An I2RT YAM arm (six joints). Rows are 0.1 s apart.
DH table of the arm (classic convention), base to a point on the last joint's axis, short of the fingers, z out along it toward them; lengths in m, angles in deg. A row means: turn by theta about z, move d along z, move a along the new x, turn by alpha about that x. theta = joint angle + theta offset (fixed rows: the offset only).
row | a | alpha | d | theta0
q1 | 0.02 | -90 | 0.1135 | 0
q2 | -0.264 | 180 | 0 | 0
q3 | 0.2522 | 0 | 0 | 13.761
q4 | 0.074 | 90 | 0 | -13.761
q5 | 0 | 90 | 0 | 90
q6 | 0 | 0 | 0.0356 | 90
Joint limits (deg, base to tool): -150..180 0..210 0..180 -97..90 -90..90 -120..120
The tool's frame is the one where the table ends.
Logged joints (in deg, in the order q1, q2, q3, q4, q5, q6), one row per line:
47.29, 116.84, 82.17, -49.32, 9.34, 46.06
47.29, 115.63, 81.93, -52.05, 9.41, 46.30
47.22, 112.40, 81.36, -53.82, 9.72, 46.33
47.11, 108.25, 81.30, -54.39, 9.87, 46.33
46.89, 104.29, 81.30, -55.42, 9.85, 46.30
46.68, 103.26, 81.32, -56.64, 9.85, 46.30
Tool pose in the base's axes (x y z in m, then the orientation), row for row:
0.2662, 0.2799, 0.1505, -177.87, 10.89, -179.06
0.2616, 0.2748, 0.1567, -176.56, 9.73, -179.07
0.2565, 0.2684, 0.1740, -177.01, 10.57, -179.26
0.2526, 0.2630, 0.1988, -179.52, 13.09, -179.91
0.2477, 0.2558, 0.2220, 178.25, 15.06, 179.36
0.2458, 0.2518, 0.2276, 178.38, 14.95, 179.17
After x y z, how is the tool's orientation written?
As angles about the fixed x, y, z axes (roll, pitch, yaw), in degrees.
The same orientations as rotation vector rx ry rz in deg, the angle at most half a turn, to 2 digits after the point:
-1.09, 169.06, -3.01
-0.95, 170.17, -4.99
-0.68, 169.36, -4.32
-0.05, 166.91, -0.68
0.59, 164.91, 2.40
0.89, 165.02, 2.18

